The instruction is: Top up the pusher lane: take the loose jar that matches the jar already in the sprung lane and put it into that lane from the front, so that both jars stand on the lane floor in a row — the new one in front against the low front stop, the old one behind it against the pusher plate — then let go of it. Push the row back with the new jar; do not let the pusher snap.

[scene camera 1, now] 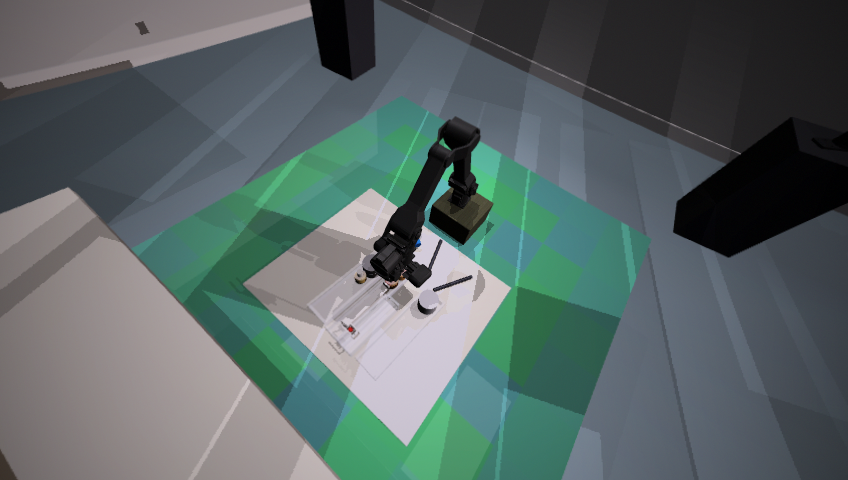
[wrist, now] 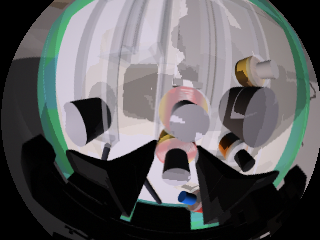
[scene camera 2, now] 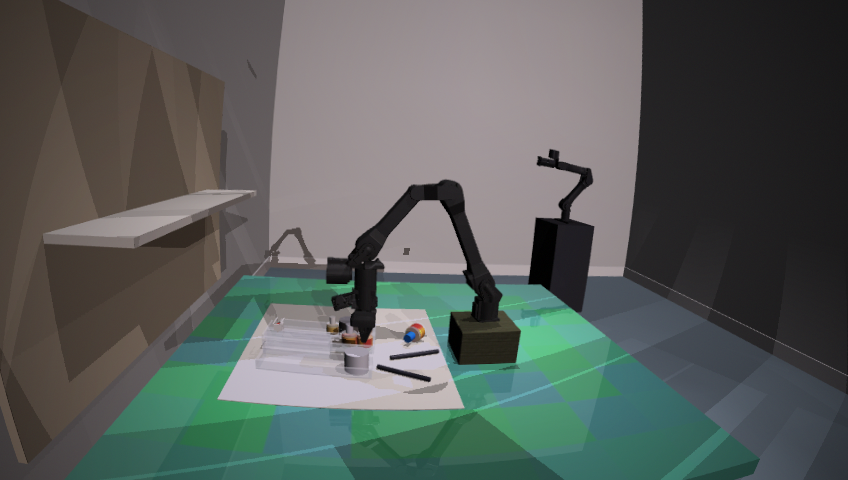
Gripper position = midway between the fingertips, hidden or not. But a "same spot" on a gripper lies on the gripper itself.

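My gripper is visible in scene camera 1 and in scene camera 2, and the wrist view [176,146] has my gripper as well. A single spot on my gripper sits at [scene camera 1: 417,274] and at [scene camera 2: 359,313]; those are the same spot.
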